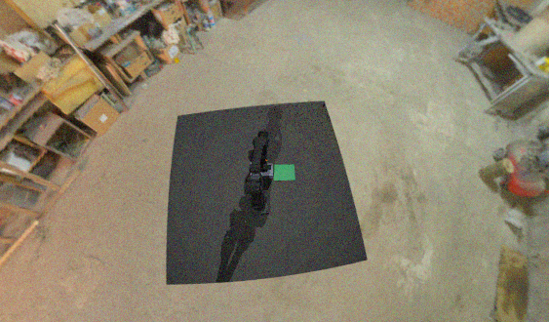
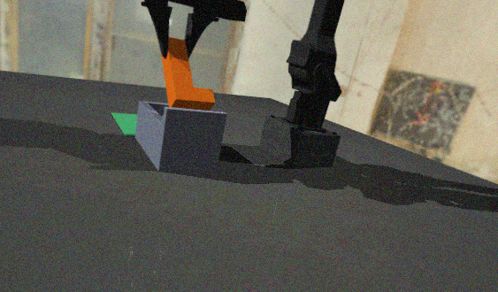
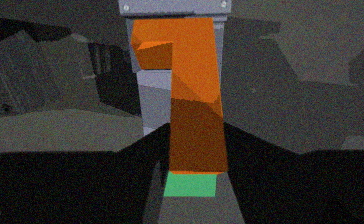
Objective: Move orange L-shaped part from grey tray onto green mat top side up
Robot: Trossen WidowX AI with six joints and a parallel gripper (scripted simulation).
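My gripper tip is 160 mm above the green mat, 140 mm to the left of it and 10 mm past it. The rest, counted from my gripper tip: orange L-shaped part (30 mm to the left, 30 mm below, 20 mm behind).
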